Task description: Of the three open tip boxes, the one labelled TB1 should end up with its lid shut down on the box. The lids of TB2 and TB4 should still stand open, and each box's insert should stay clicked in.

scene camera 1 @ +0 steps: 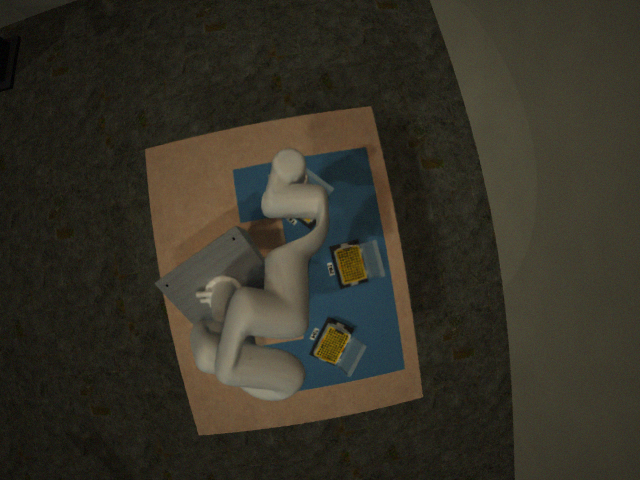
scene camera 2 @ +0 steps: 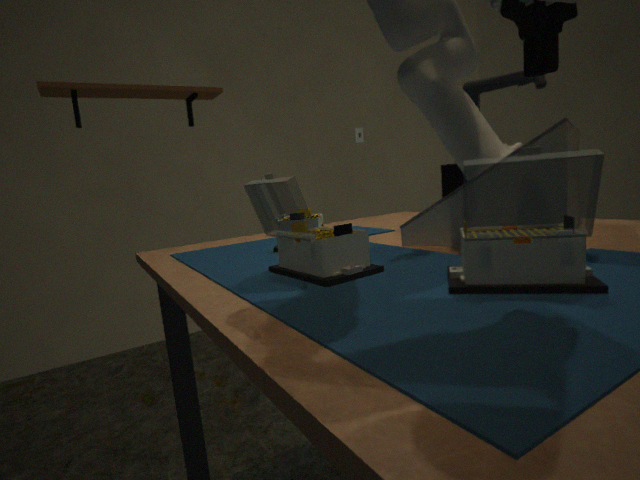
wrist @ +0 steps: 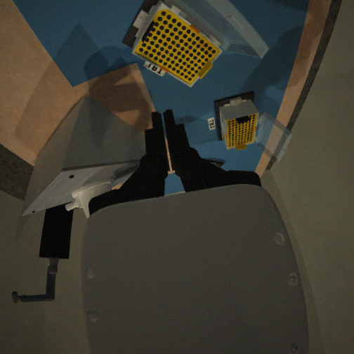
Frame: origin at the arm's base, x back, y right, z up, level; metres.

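Seen in the pictures: gripper, fingertip midpoint: (scene camera 2: pixel 540 74); arm's base at its link origin: (scene camera 1: pixel 223 291).
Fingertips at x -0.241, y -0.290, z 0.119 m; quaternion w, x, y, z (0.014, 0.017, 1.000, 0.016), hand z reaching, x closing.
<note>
Offsets run from my fingertips to a thing's top centre. "pt": to the spot under its first point. Level surfaces: height alone.
TB1 {dz -0.170, dx -0.029, dy +0.016 m} (scene camera 2: pixel 522 263) (wrist: pixel 177 47) (scene camera 1: pixel 308 222) is a pale box on a dark base, mostly under the arm in scene camera 1. Its clear lid {dz -0.083, dx -0.081, dy -0.043 m} (scene camera 2: pixel 532 196) (wrist: pixel 235 30) (scene camera 1: pixel 320 181) stands open, and its yellow insert sits level. TB2 (scene camera 1: pixel 350 264) (scene camera 2: pixel 325 253) (wrist: pixel 241 131) has its lid {pt dz -0.133, dx -0.261, dy +0.215 m} (scene camera 1: pixel 374 259) (wrist: pixel 274 137) open. TB4 {dz -0.162, dx -0.107, dy +0.505 m} (scene camera 1: pixel 333 343) also has its lid (scene camera 1: pixel 353 356) open; it is partly behind TB2 in scene camera 2. Both yellow inserts appear seated. My gripper (wrist: pixel 163 124) (scene camera 2: pixel 541 72) is shut and empty, high above TB1, touching nothing; the arm hides it in scene camera 1.
A grey wedge-shaped block (scene camera 1: pixel 211 263) (wrist: pixel 100 145) stands beside the blue mat {dz -0.236 m} (scene camera 1: pixel 356 180) (scene camera 2: pixel 413 361), near the arm's base. The wooden table {dz -0.240 m} (scene camera 1: pixel 180 170) (scene camera 2: pixel 330 397) extends around the mat. A wall shelf (scene camera 2: pixel 129 91) hangs at the left in scene camera 2.
</note>
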